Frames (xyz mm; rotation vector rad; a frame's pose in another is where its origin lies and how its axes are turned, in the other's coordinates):
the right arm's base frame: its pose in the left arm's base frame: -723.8 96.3 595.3 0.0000 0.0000 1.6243
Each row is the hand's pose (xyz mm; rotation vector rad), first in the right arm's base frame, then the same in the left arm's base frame.
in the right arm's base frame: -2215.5 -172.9 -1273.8 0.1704 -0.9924 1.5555
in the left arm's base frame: -432.7 -2106.8 -678.5 -1.0847 0.7241 -2.6946
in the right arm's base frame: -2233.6 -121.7 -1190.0 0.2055 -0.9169 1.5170
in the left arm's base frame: -482.8 -2127.6 -594.7 -1.0729 0.6404 -2.7763
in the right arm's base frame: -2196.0 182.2 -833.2 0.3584 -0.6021 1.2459
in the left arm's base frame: -788.3 -2106.3 -237.9 0.9238 -0.2082 2.7740
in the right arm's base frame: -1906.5 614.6 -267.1 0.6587 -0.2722 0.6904
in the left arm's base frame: -1235.6 -1840.3 328.2 0.8030 0.3589 2.2278
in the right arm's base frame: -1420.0 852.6 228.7 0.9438 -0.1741 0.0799
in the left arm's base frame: -1499.2 -1367.3 824.0 0.8712 0.6349 1.5642
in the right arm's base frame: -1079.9 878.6 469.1 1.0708 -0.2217 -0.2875
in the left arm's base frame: -1543.4 -1029.0 1064.4 0.9548 0.6645 1.1656
